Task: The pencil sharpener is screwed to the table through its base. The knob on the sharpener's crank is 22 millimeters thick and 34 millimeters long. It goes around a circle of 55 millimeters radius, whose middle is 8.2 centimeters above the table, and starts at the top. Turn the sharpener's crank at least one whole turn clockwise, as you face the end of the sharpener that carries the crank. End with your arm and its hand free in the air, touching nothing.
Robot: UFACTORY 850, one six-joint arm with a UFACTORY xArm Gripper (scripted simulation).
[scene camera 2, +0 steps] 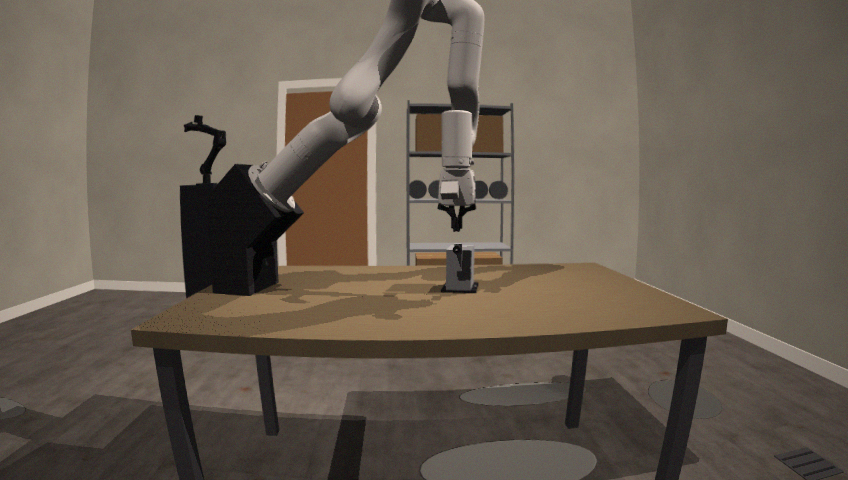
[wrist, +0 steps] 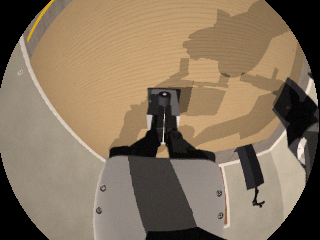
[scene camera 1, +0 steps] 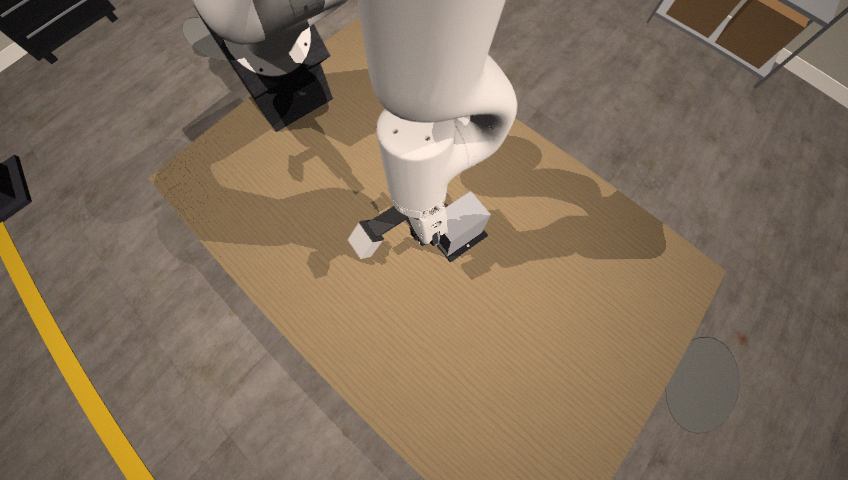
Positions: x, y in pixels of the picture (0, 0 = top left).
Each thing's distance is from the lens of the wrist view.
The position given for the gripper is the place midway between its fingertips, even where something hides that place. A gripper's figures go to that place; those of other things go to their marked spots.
gripper [wrist: 164, 113]: 0.14 m
pencil sharpener [wrist: 175, 93]: 0.31 m
